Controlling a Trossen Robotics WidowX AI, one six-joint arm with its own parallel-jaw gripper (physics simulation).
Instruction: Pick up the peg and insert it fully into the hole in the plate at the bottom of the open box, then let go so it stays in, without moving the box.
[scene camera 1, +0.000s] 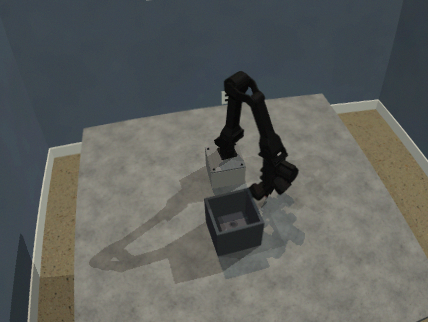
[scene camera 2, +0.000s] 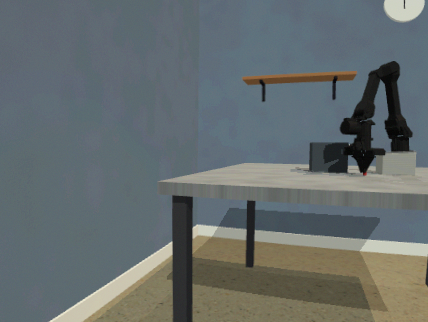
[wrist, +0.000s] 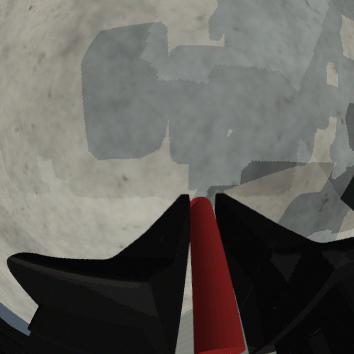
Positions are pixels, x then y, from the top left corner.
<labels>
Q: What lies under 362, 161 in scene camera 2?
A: The gripper.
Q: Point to a dark grey box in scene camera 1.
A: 248, 236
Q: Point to a dark grey box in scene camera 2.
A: At 324, 157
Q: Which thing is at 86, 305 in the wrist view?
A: The gripper.
</labels>
